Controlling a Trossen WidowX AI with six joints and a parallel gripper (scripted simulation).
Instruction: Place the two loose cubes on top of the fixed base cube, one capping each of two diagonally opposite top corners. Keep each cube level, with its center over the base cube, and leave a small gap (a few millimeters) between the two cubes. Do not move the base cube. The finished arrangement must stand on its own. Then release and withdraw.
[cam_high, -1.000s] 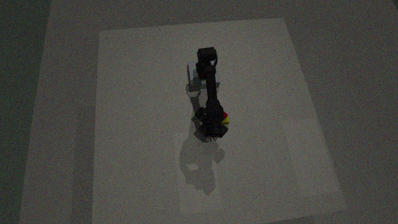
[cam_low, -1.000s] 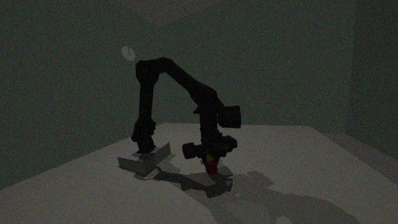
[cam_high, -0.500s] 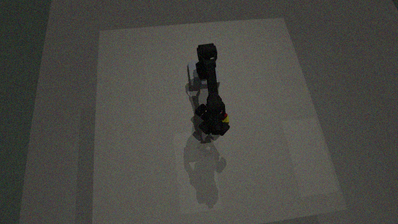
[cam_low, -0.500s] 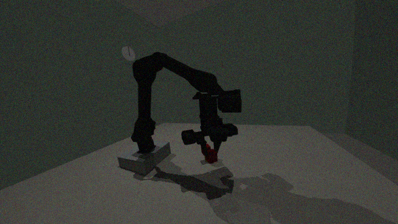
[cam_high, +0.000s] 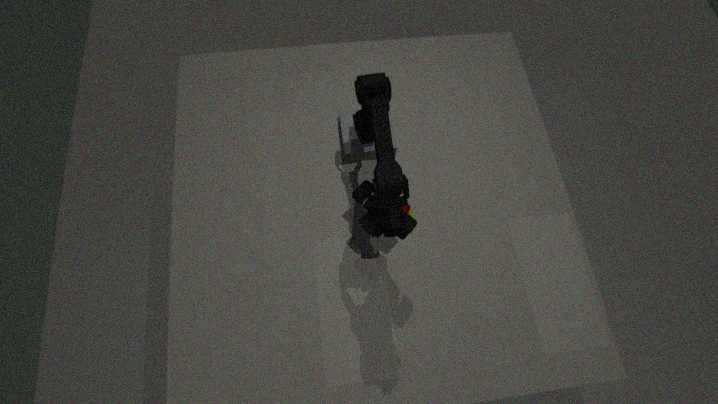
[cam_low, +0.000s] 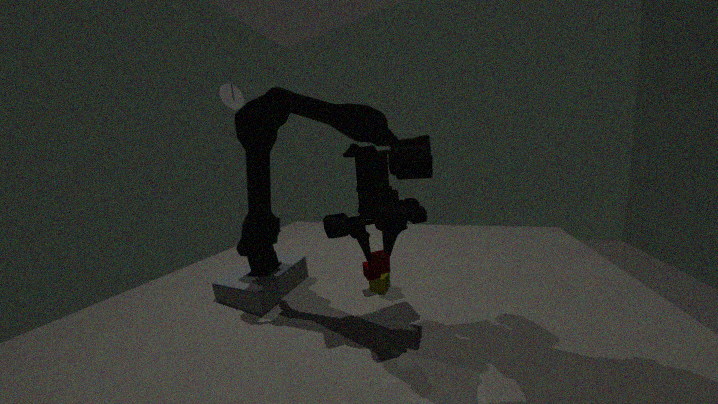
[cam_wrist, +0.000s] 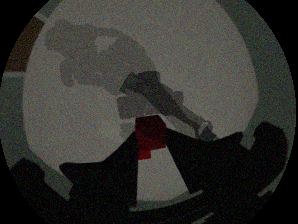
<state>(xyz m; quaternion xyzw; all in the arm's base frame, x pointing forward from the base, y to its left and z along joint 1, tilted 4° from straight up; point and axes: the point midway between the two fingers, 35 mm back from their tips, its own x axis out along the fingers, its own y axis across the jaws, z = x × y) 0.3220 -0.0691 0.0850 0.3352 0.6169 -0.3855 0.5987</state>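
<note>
Right now my gripper tip is 100 mm to the right of the yellow base cube, 100 mm above it and 20 mm past it.
</note>
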